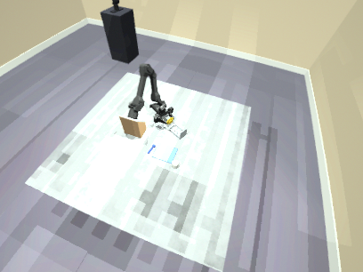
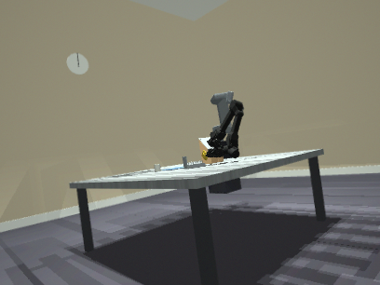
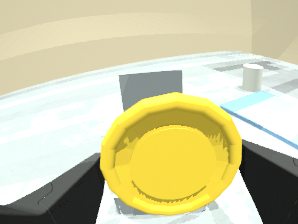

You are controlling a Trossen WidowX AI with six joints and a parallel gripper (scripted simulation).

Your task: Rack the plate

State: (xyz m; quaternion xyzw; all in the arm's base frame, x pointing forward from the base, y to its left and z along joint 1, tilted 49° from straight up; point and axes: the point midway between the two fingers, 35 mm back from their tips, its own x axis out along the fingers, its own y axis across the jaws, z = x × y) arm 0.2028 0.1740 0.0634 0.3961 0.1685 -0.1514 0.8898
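My gripper tip is 70 mm short of the grey dish rack, 20 mm to the left of it and 40 mm above it. From my gripper tip the other things lie so: light blue mat 60 mm ahead, 240 mm to the right, 70 mm below; then yellow plate 10 mm behind; then blue spoon 40 mm behind, 240 mm to the right, 60 mm below.
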